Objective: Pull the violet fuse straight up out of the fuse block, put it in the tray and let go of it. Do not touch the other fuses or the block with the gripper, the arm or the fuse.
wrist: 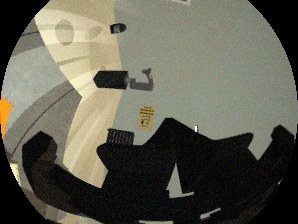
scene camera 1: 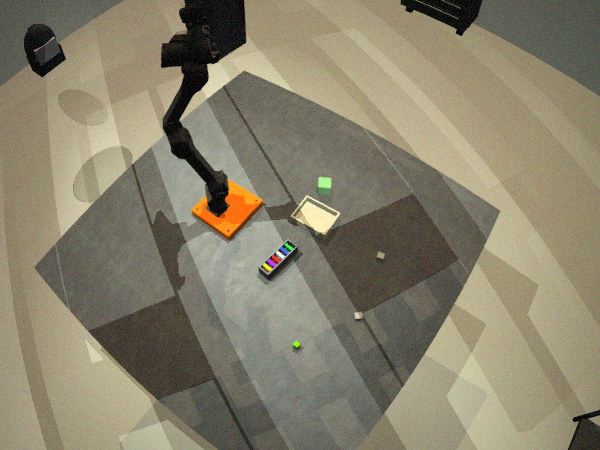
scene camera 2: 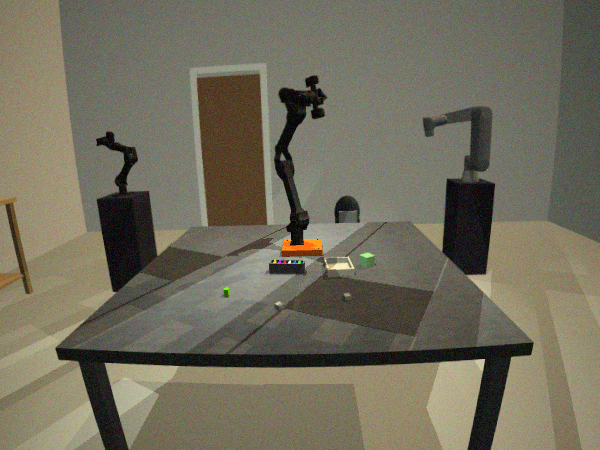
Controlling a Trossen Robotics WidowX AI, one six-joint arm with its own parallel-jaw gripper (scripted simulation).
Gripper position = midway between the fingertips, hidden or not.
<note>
My gripper [scene camera 1: 198, 17] is shut, with nothing in its grasp. Further things: a beige tray [scene camera 1: 312, 215].
My gripper also shows in the wrist view [wrist: 168, 121].
</note>
